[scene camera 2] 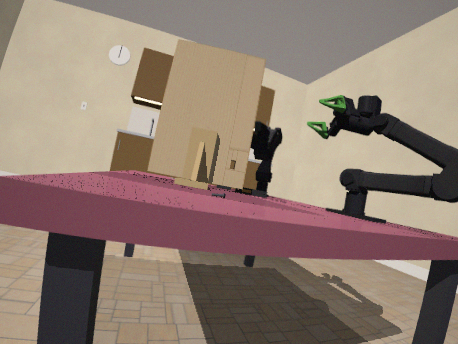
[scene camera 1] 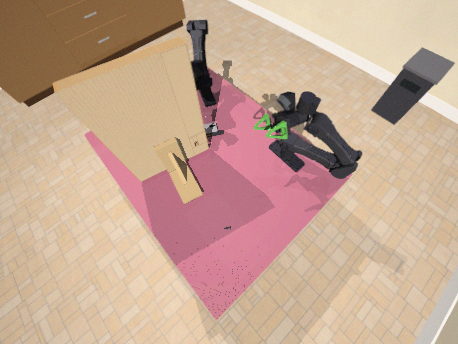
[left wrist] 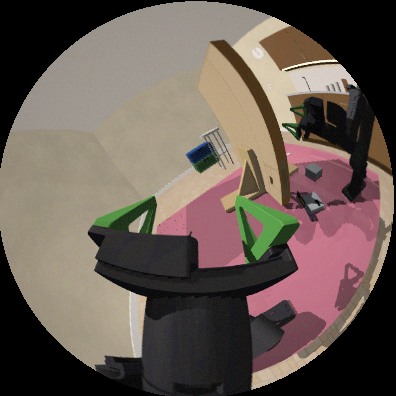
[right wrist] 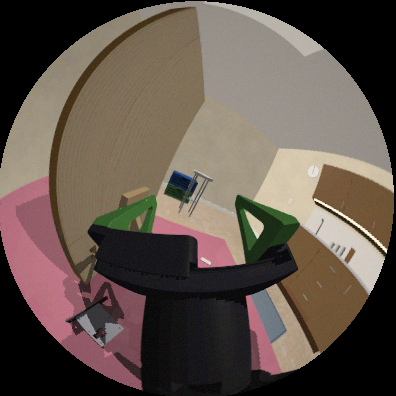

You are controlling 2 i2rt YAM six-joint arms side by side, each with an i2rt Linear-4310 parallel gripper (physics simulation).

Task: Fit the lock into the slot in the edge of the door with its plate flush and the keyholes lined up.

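Places are measured from the left arm's base along level axes (x left, y back, z up), in metres.
Pixels of known places: left gripper, fingertip midpoint: [scene camera 2: 312, 112] [scene camera 1: 259, 131] [left wrist: 195, 199]; right gripper, fingertip midpoint: [left wrist: 285, 116] [right wrist: 195, 198]; left arm's base at its link origin: [scene camera 2: 352, 216] [scene camera 1: 286, 155] [left wrist: 256, 327]; right arm's base at its link origin: [scene camera 1: 206, 94].
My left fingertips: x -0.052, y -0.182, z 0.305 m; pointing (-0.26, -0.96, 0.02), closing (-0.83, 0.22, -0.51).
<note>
Ahead of a thing's pixels: the offset from my left fingertips to its middle. "*": to the spot under its first point.
The door @[dz -0.005, dx -0.293, dy -0.287 m] [scene camera 1: 130, 105] [scene camera 2: 205, 95] [left wrist: 227, 95] [right wrist: 115, 115], a tall light wood panel, stands upright on the pink table [scene camera 1: 300, 200] [scene camera 2: 225, 235]. A small opening shows low in its face in scene camera 2; the edge slot cannot be made out. The lock @[dz -0.294, dx -0.340, dy -0.020 m] [scene camera 1: 212, 128] [left wrist: 311, 201] [right wrist: 100, 322], a grey case with a dark plate, lies on the table beside the door's edge. My left gripper [scene camera 1: 261, 128] [scene camera 2: 314, 113] [left wrist: 195, 199] is open and empty, raised apart from the lock. My right gripper [left wrist: 285, 116] [right wrist: 195, 198] is open and empty, raised beyond the door, with the lock at lower left in its wrist view.
A wooden foot @[* dz -0.287, dx -0.115, dy -0.332 m] [scene camera 1: 186, 191] [left wrist: 231, 201] braces the door. A grey block @[dz -0.287, dx -0.527, dy -0.104 m] [left wrist: 313, 171] lies near the lock. A small white piece @[dz -0.304, dx -0.639, dy -0.363 m] [right wrist: 205, 261] lies behind the door and a small dark piece @[dz -0.301, dx +0.144, dy -0.292 m] [scene camera 1: 227, 228] [scene camera 2: 218, 195] in front. Both arms' bases stand on the table.
</note>
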